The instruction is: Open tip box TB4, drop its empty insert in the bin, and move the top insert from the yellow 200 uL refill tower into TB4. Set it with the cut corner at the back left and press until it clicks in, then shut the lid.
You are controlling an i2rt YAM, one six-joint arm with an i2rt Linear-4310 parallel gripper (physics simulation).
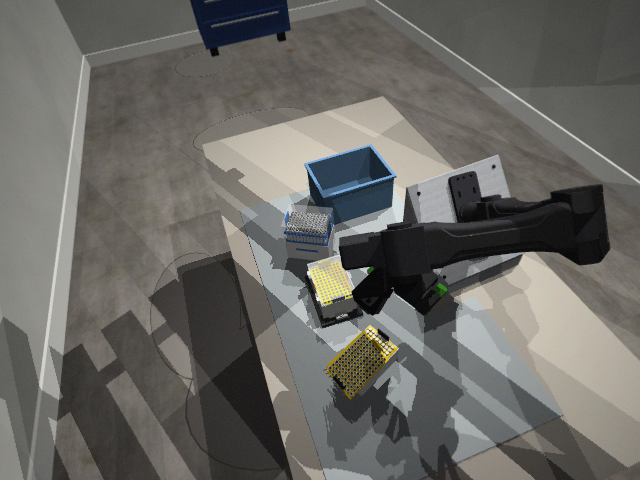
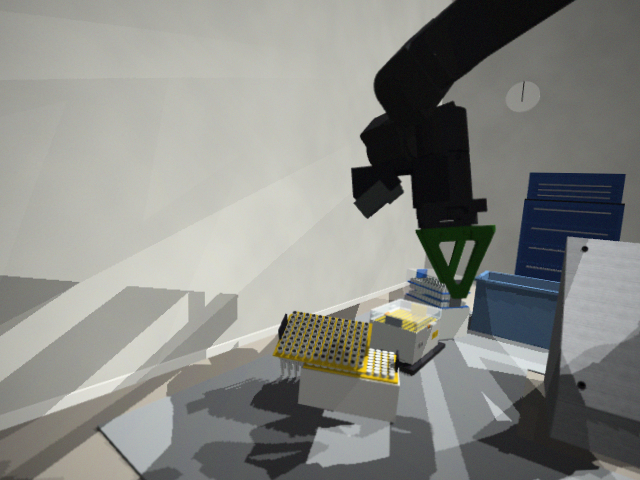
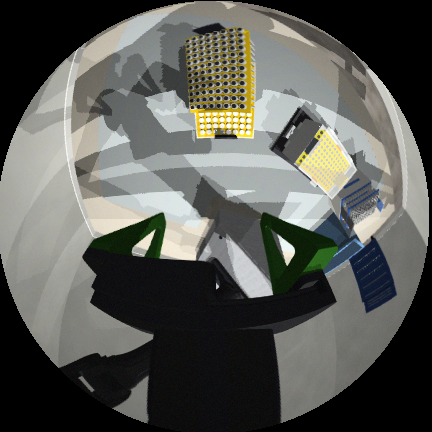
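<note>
The yellow refill tower stands at the near end of the mat. Its top insert (image 1: 356,364) (image 2: 325,338) (image 3: 217,75) lies shifted lengthwise and slightly tilted, overhanging one end, with tips showing beneath. A lower insert (image 2: 381,364) (image 3: 225,122) shows white tips at the other end. A white tip box (image 1: 339,308) (image 2: 393,341), presumably TB4, sits in a dark holder (image 2: 426,361); its clear lid looks shut over a yellow insert. Its label is unreadable. My gripper (image 1: 399,310) (image 2: 459,297) (image 3: 212,217) is open and empty, above and beside the box. The blue bin (image 1: 369,203) (image 2: 511,310) stands at the back.
A white-and-blue rack tower (image 1: 309,251) (image 2: 454,322) stands between the box and the bin. The arm's metal mounting block (image 1: 431,204) (image 2: 594,320) is on the right side of the mat. A blue drawer cabinet (image 1: 248,28) (image 2: 568,219) (image 3: 375,275) stands beyond the table.
</note>
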